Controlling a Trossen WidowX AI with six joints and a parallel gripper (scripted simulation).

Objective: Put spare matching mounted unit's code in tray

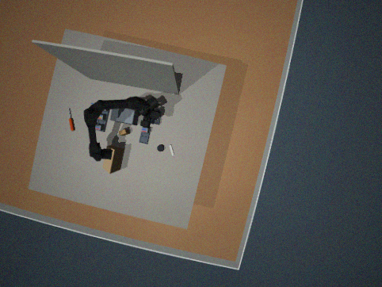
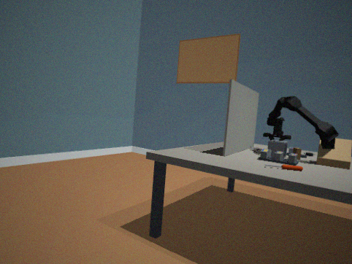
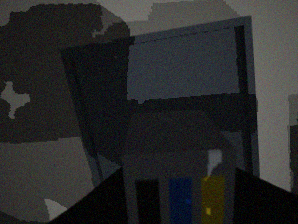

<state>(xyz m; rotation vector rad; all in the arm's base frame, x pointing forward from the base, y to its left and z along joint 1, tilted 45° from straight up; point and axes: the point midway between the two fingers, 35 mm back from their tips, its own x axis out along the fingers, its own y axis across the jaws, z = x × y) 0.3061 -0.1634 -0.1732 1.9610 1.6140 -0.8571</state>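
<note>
Right now my gripper tip is 3 cm above the tray. The rest, counted from my gripper tip: grey mounted unit 2 cm behind, 20 cm to the left, 2 cm above; grey spare 2 cm above; brown block 14 cm behind, 19 cm to the left.
</note>
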